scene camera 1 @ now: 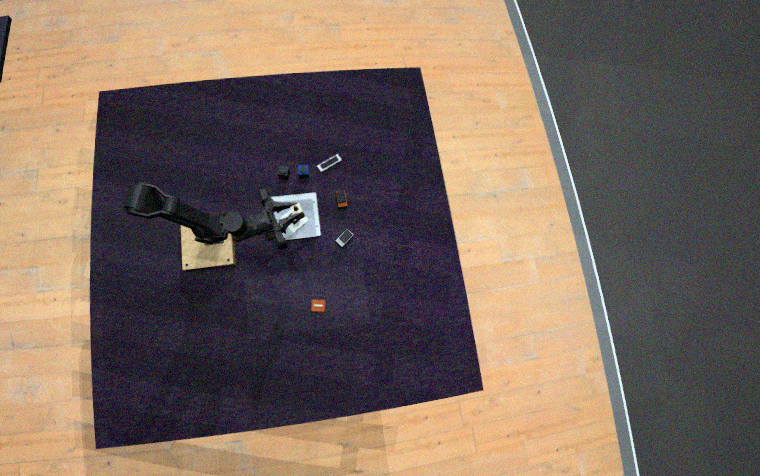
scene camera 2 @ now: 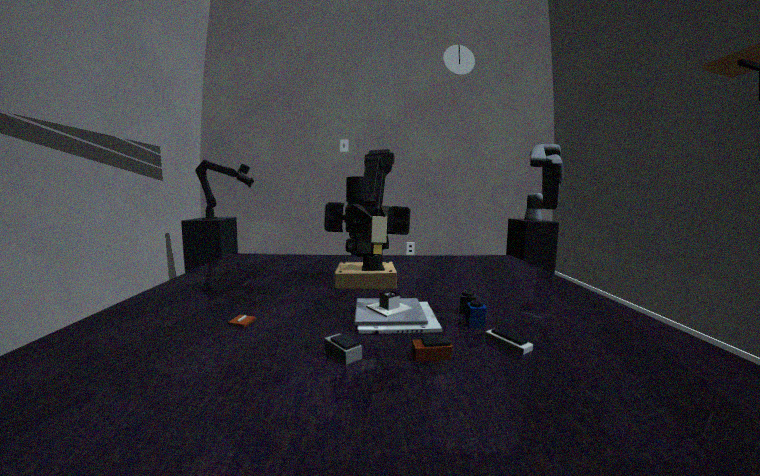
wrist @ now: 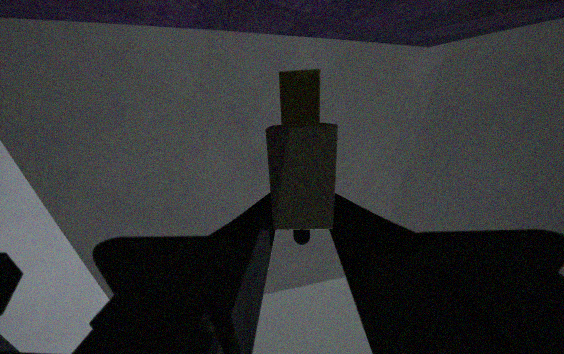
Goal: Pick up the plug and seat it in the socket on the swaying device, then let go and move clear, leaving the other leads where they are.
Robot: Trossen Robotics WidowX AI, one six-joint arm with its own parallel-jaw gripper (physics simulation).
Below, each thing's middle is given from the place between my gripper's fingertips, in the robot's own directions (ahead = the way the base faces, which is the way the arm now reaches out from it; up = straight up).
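I find the device (scene camera 2: 389, 309) 30 mm behind my hand and 30 mm to the left of it, and it is 180 mm below. The orange-black connector (scene camera 2: 431, 348) is 80 mm to the left of my hand, 150 mm ahead of it and 200 mm below it; going by their middles, it is the farthest from my hand among these. Then there is the plug (wrist: 302, 152), with my hand 10 mm past it and 20 mm above it. Of the things named here, going by their middles, the plug is the nearest to my hand.
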